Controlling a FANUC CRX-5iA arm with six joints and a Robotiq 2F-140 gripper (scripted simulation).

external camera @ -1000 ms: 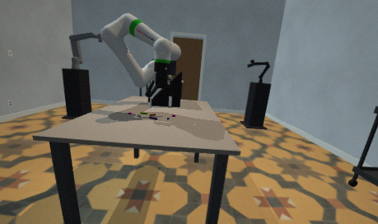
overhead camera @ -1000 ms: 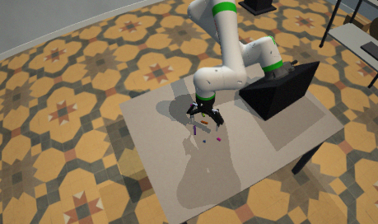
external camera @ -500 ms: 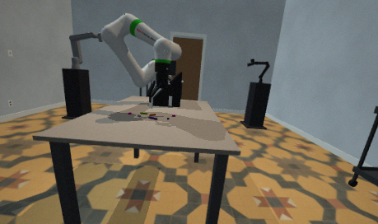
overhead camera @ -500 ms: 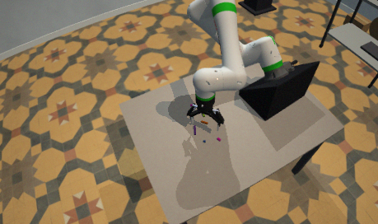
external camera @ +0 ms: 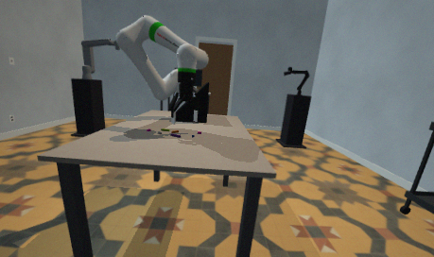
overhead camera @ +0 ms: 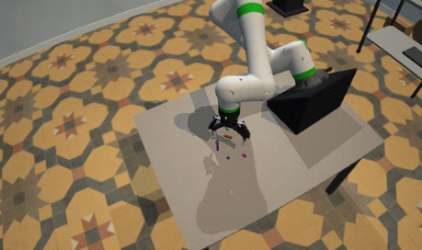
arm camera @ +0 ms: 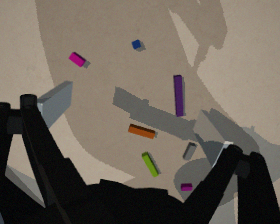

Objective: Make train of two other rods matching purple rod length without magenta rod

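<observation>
The blue rod is 3 cm ahead of my hand, 5 cm to the left of it and 7 cm below it. The rest, counted from my hand: lime rod 5 cm behind, 12 cm to the right, 7 cm below; orange rod 3 cm behind, 6 cm to the right, 7 cm below; purple rod 5 cm ahead, 4 cm to the right, 7 cm below.
</observation>
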